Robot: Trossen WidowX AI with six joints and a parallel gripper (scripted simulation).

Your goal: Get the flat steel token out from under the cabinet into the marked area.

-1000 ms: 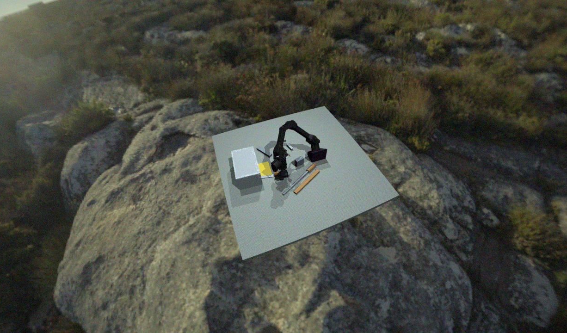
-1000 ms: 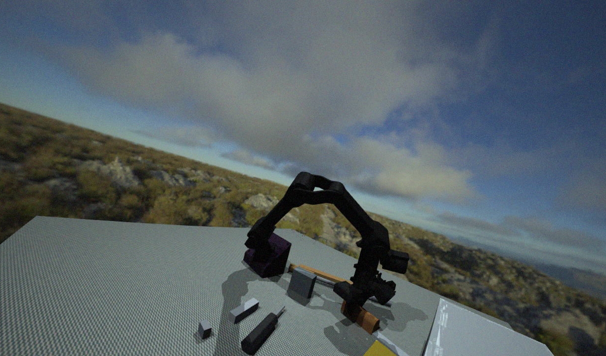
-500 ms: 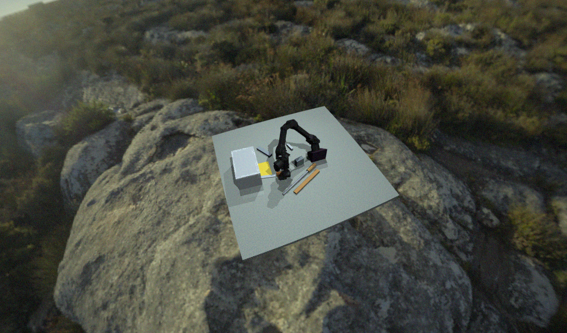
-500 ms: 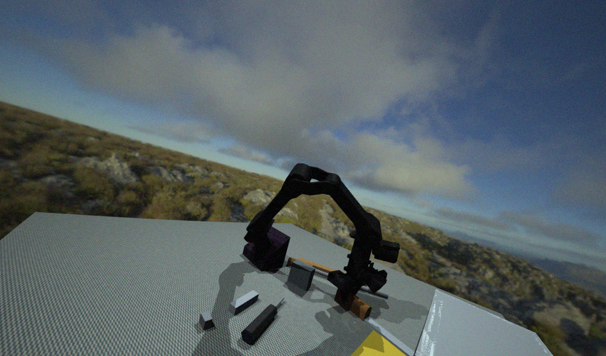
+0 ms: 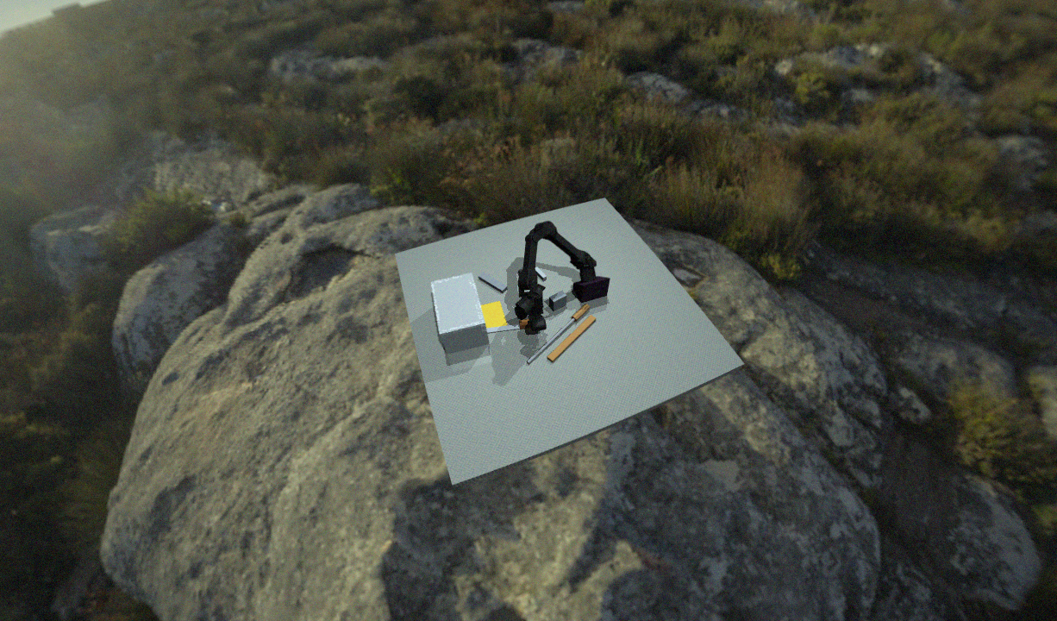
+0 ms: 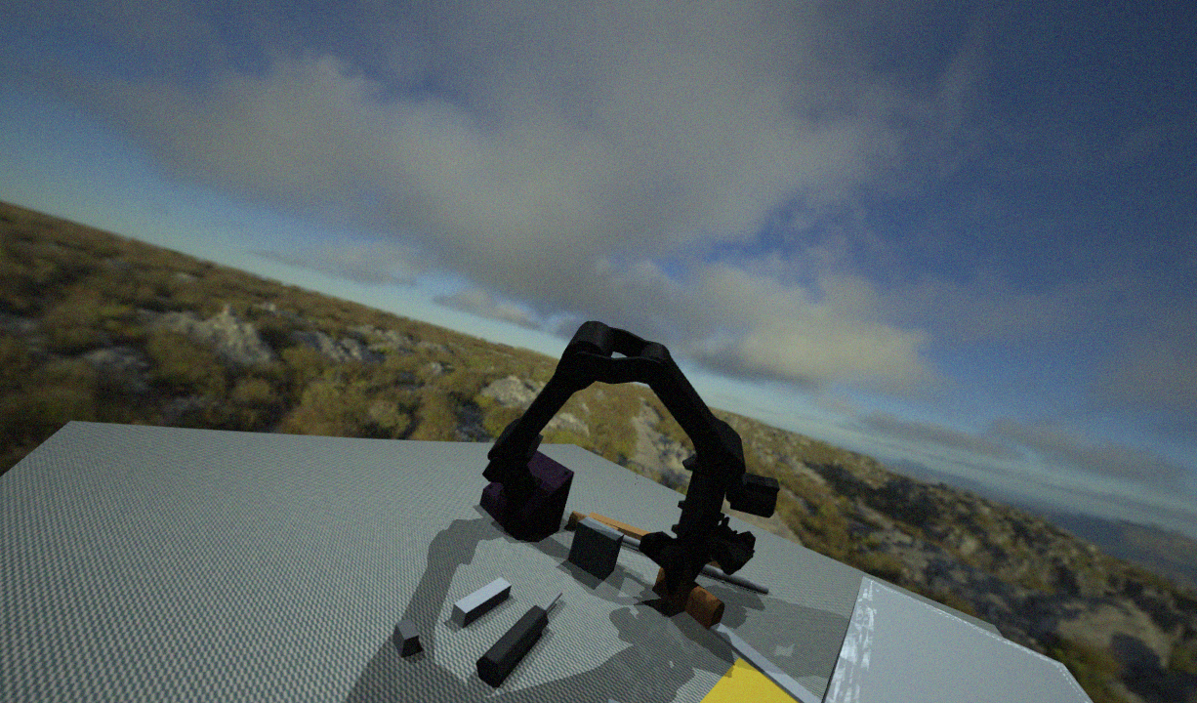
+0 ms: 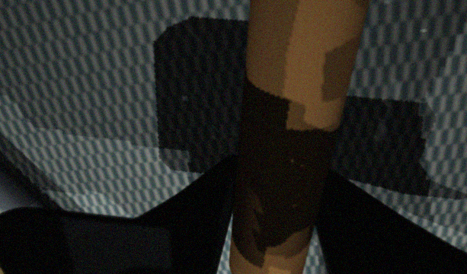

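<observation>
The grey block lies 14 cm behind my gripper tip, 6 cm to the right of it and 3 cm above it. Also, from my gripper tip: grey bar: 27 cm to the right, 15 cm behind; small grey cube: 37 cm to the right, 14 cm behind; wooden stick: 14 cm to the left, 11 cm behind.
</observation>
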